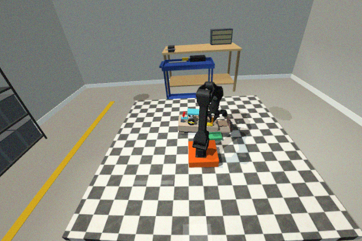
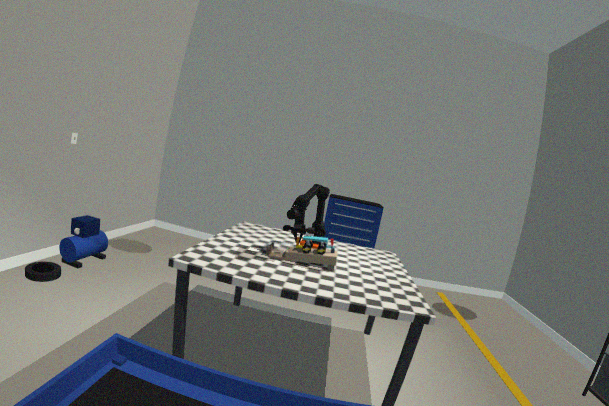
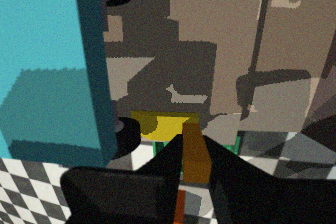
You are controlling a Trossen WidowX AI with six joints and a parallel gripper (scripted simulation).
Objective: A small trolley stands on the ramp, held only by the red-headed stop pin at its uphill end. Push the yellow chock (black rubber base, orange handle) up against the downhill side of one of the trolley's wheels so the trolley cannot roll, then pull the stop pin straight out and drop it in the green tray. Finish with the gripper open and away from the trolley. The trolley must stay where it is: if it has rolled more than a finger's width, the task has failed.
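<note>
My gripper tip is 20 mm to the right of the yellow chock and 10 mm above it. Round my gripper tip: green tray: 100 mm below, 70 mm behind, 10 mm to the right; then tan ramp: 110 mm to the left, 40 mm below, 40 mm ahead; then cyan trolley: 110 mm to the left, 40 mm ahead, 20 mm above.
</note>
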